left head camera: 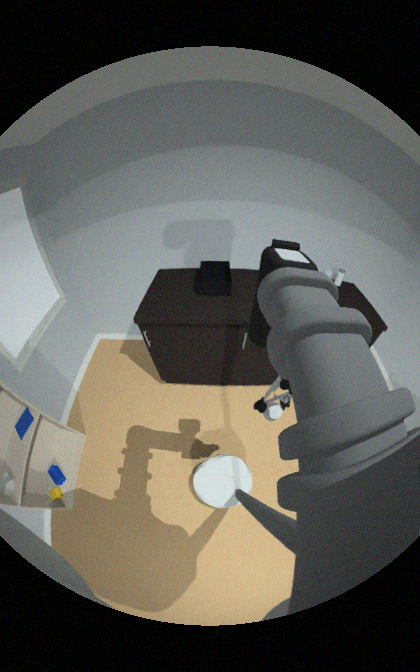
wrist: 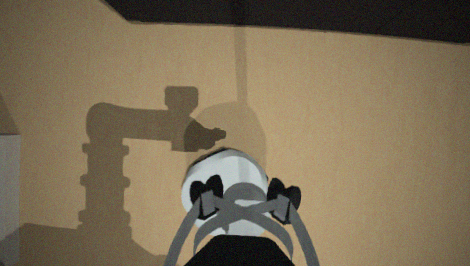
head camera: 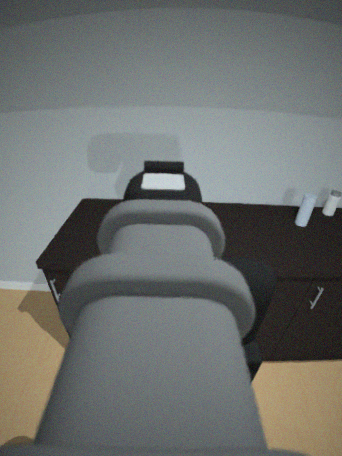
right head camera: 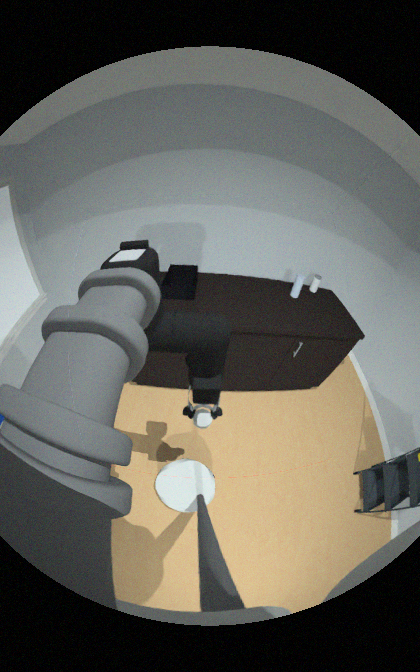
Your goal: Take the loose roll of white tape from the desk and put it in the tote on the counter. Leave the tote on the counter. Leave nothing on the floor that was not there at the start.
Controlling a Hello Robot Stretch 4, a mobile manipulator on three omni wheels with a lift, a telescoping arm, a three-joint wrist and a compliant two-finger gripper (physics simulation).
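Pixels of known places: gripper, fingertip midpoint: [wrist: 244, 190]; robot's base at its link origin: [wrist: 228, 187].
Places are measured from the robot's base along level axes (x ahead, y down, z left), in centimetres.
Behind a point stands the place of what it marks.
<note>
The roll of white tape [left head camera: 273, 412] [right head camera: 203, 419] [wrist: 245, 191] @(x 26.5, y -106.1, z -8.8 cm) sits between the fingertips of my gripper [left head camera: 273, 405] [right head camera: 202, 413] [wrist: 244, 190] @(x 25.9, y -103.5, z -8.7 cm), which is shut on it. The gripper hangs in the air in front of the dark brown counter [head camera: 250, 235] @(x 103.4, y -88.3, z -42.3 cm) [left head camera: 160, 300] [right head camera: 260, 312], over the floor. The black tote [left head camera: 215, 280] [right head camera: 181, 282] stands on the counter near the wall, left of its middle. In the head camera view my arm covers the place where the tote stands. I cannot tell the desk in these views.
A pale blue cylinder [head camera: 305, 210] @(x 113.6, y -98.0, z -73.1 cm) [right head camera: 297, 286] and a white bottle [head camera: 332, 203] @(x 126.0, y -96.7, z -97.1 cm) [right head camera: 315, 283] stand toward the counter's right end. A light shelf unit [left head camera: 77, 450] with blue and yellow things is at the left. A dark stepped rack [right head camera: 386, 487] is at the right. My white round base [left head camera: 215, 482] [right head camera: 177, 487] shows below.
</note>
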